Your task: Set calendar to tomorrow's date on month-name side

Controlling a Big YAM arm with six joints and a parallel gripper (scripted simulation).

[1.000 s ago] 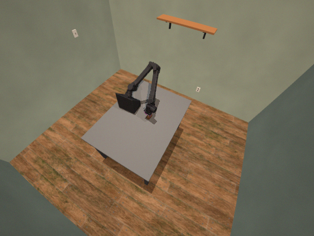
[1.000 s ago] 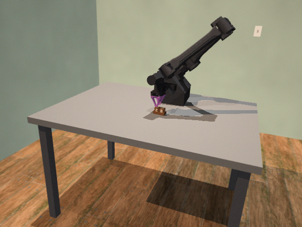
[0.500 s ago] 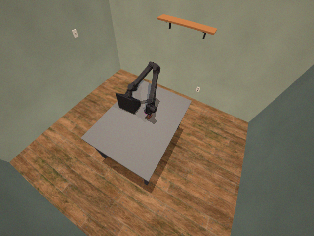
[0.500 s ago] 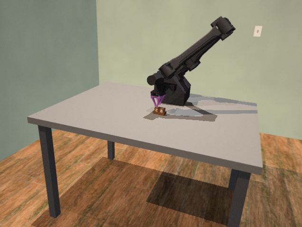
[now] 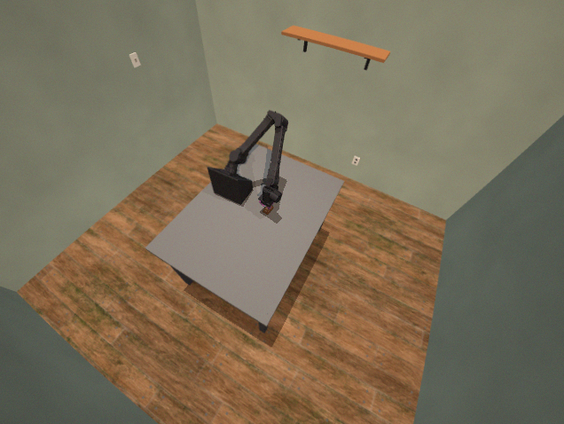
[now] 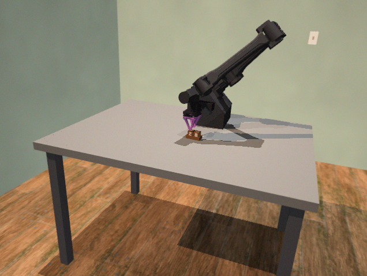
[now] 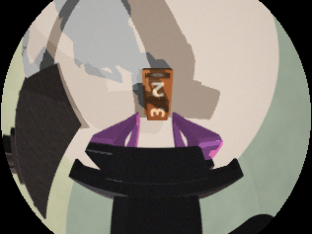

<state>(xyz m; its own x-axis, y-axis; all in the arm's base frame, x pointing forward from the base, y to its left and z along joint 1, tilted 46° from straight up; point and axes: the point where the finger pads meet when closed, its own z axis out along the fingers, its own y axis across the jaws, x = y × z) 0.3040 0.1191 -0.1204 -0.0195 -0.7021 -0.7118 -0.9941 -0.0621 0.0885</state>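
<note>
The small brown calendar tray is 20 mm to the left of my hand and 50 mm below it.
</note>
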